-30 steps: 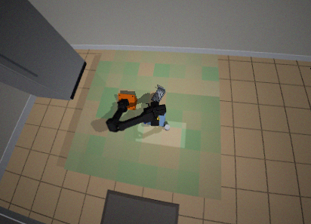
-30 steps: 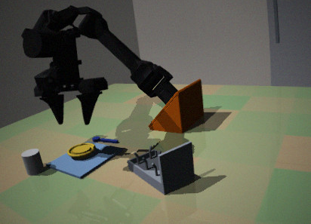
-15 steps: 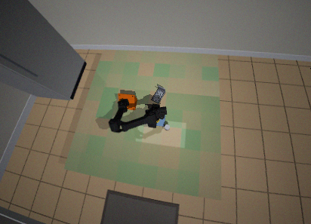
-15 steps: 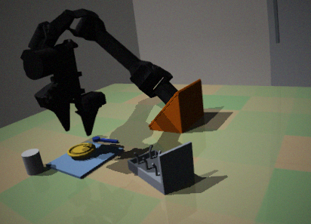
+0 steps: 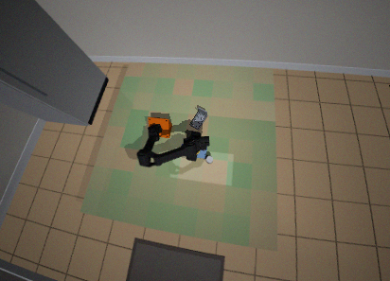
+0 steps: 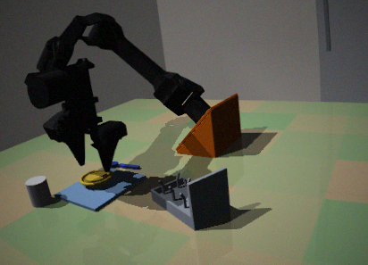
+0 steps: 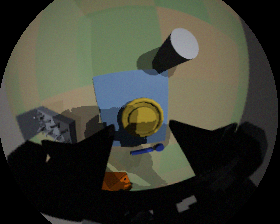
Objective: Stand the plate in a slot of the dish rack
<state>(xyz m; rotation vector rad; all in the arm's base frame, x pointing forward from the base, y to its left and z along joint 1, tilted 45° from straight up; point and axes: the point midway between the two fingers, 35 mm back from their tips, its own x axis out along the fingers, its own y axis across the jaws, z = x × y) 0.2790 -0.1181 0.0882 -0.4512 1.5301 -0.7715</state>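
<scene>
Now: gripper tip 2 cm above the yellow plate. The rest, counted from my gripper tip: cup: 10 cm ahead, 7 cm to the right, 2 cm below; then blue spoon: 10 cm behind, 4 cm below, 1 cm to the right; then blue mat: 4 cm below, 1 cm to the left, 1 cm ahead.
</scene>
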